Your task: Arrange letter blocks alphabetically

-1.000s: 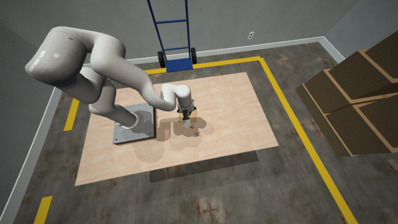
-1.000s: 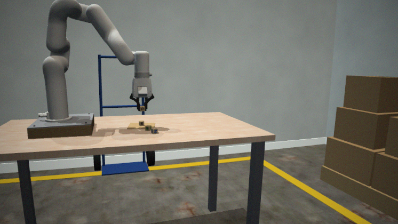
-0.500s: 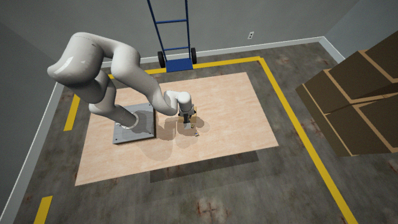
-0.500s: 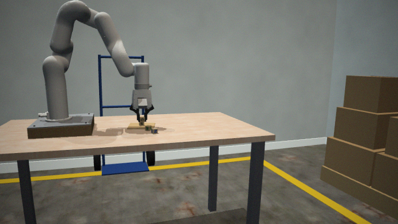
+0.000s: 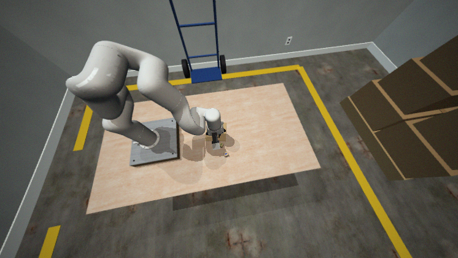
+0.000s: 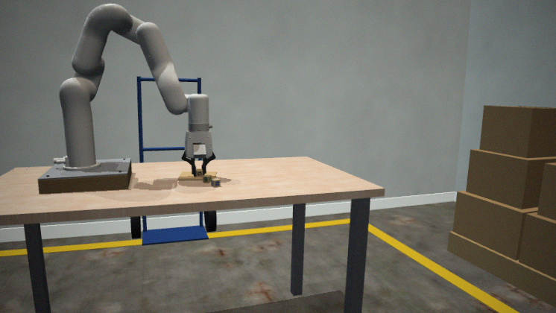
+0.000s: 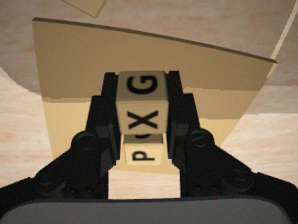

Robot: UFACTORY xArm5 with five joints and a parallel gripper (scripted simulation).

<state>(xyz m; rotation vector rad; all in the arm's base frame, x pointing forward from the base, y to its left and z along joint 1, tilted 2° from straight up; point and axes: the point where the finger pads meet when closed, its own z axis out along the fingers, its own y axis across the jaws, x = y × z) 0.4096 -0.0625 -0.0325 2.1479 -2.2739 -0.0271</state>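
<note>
The block lies 1 cm below my hand. The rest, counted from my hand: tan mat: 4 cm to the left, 3 cm below.
</note>
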